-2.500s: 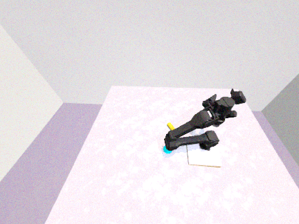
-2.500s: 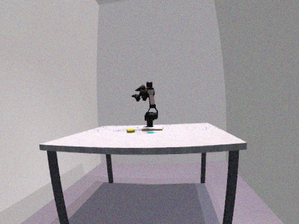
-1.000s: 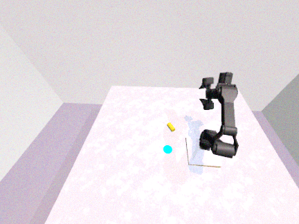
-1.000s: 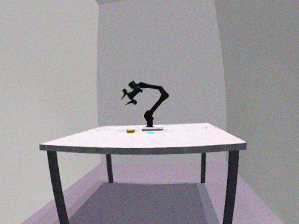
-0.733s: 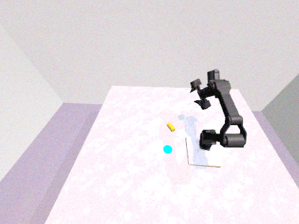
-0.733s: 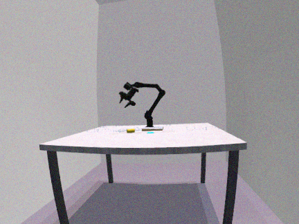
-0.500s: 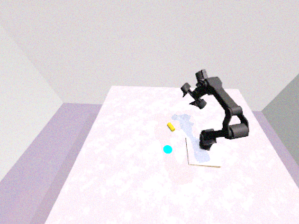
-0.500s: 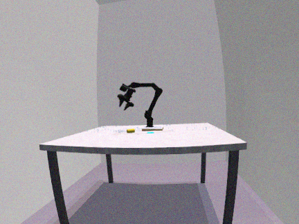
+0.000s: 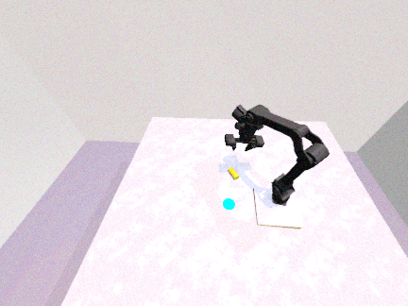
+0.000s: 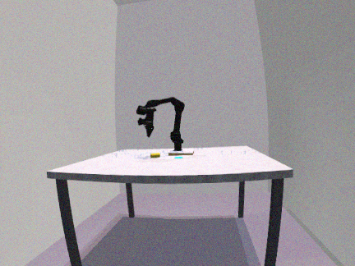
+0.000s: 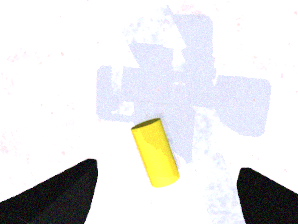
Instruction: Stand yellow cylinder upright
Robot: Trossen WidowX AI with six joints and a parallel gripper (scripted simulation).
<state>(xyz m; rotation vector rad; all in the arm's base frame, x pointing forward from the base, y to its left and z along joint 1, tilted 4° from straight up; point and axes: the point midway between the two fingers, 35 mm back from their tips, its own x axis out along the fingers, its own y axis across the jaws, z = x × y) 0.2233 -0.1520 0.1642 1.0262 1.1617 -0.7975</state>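
The yellow tall cylinder is 140 mm below my gripper tip, 50 mm to the left of it and 10 mm ahead of it. Round my gripper tip: cyan circle (230 mm to the left, 150 mm below, 10 mm behind).
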